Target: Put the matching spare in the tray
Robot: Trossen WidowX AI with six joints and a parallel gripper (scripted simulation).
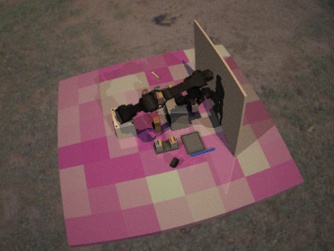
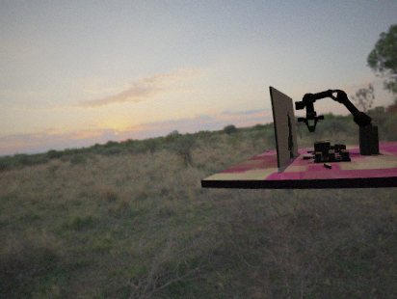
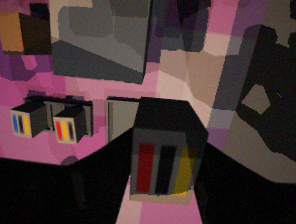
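My gripper tip is now 170 mm above the grey tray, 90 mm to the left of it and 40 mm past it. Also, from my gripper tip: beige mounted unit (120 mm below, 110 mm to the left, 60 mm behind); upright panel (170 mm ahead, 90 mm to the left, 50 mm above); orange block (190 mm behind, 140 mm below, 80 mm to the left).
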